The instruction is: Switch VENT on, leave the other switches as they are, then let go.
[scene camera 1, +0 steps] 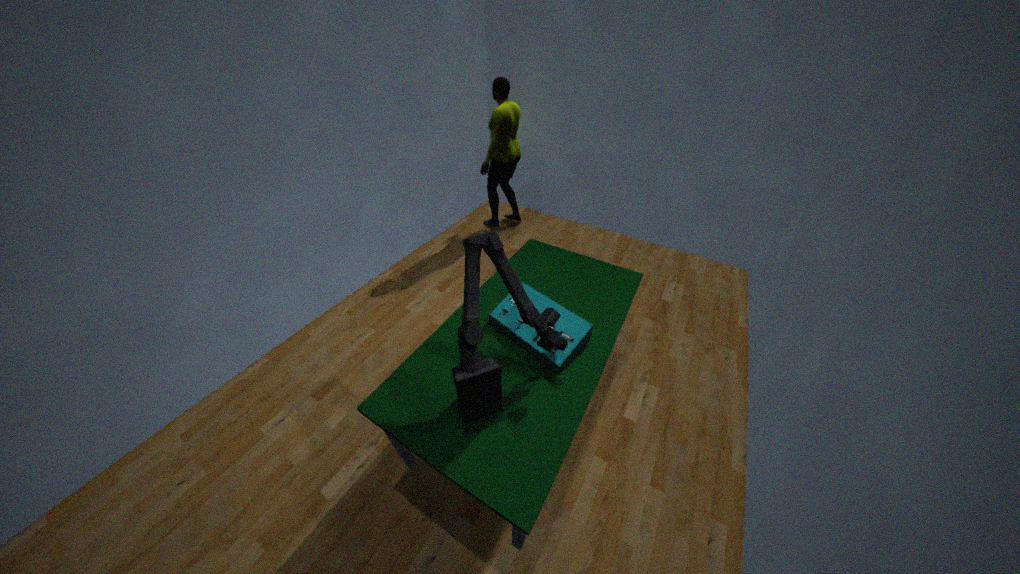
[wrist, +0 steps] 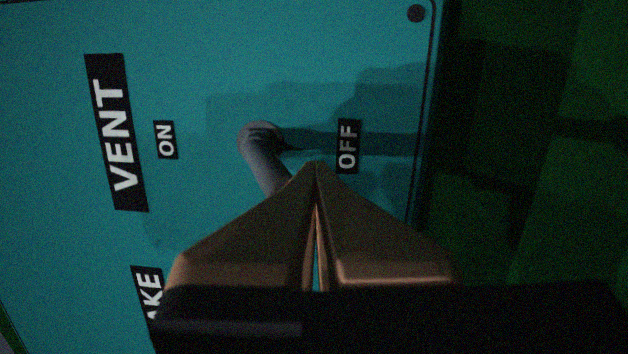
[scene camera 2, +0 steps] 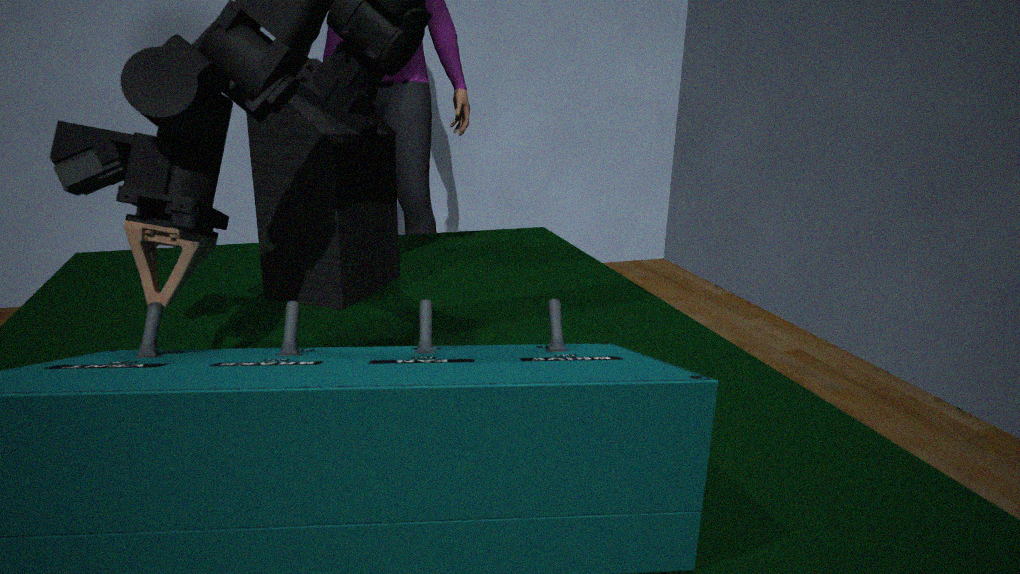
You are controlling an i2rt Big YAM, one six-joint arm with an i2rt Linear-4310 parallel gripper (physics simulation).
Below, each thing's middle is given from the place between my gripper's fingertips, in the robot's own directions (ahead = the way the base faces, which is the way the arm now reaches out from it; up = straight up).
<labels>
Now: hand 20 mm short of the vent lever (wrist: 270,173) and 10 mm above it. The rest, counted from my hand: teal switch box (scene camera 2: 541,451) 100 mm ahead, 180 mm to the left, 40 mm below.
</labels>
